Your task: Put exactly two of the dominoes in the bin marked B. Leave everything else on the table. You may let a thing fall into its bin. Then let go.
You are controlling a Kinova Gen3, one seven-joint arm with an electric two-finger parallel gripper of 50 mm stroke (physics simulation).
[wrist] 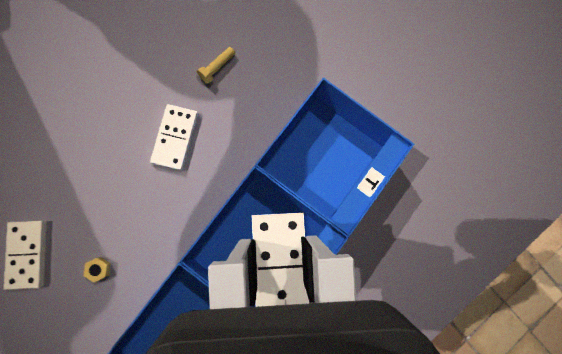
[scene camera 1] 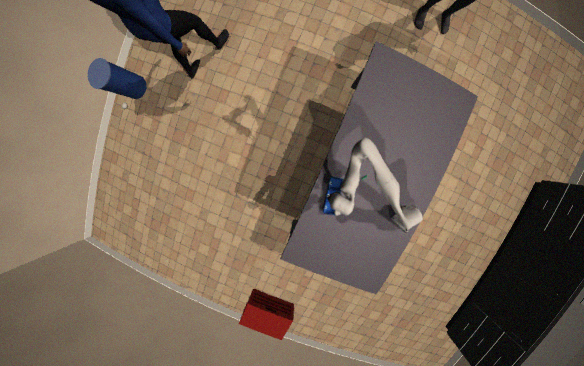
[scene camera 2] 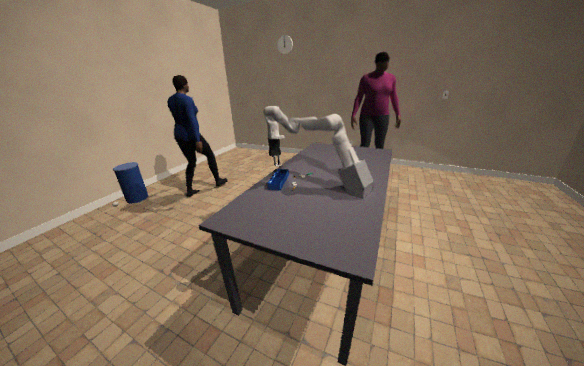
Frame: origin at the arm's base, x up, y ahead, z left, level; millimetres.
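Seen in the pictures: gripper, between the fingertips: (wrist: 279, 260) (scene camera 2: 277, 165); arm's base, origin of its link: (scene camera 2: 350, 164).
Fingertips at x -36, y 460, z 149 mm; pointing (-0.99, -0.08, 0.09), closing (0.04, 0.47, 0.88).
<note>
Offsets run from my fingertips to a thing's top centre. Level surfaces: height alone.
My gripper (scene camera 2: 276, 164) (wrist: 279, 260) is shut on a white domino @[dx +4, dy +3, dz -1 mm] (wrist: 278, 237), showing four pips and part of its other half. It holds the domino above the blue three-compartment tray @[dx -80, dy -5, dz -3 mm] (scene camera 1: 334, 183) (scene camera 2: 277, 180) (wrist: 367, 111). In the wrist view the domino overlaps the middle compartment, next to the one marked T. The gripper hides the middle compartment's label and much of the third compartment; no B shows. One domino @[dx -120, dy -120, dz -21 mm] (wrist: 174, 136) lies on the table beside the tray, and another domino @[dx -120, dy -96, dz -163 mm] (wrist: 24, 255) lies farther left. The arm hides the gripper in scene camera 1.
A brass bolt @[dx -113, dy -157, dz +41 mm] (wrist: 216, 65) lies above the nearer domino in the wrist view. A brass nut @[dx -118, dy -57, dz -122 mm] (wrist: 96, 270) lies beside the farther domino. A small green object @[dx -116, dy -126, dz -227 mm] (scene camera 1: 364, 177) (scene camera 2: 309, 174) lies on the table @[dx -127 mm] (scene camera 1: 415, 100) (scene camera 2: 300, 225). The tray is near a table edge.
</note>
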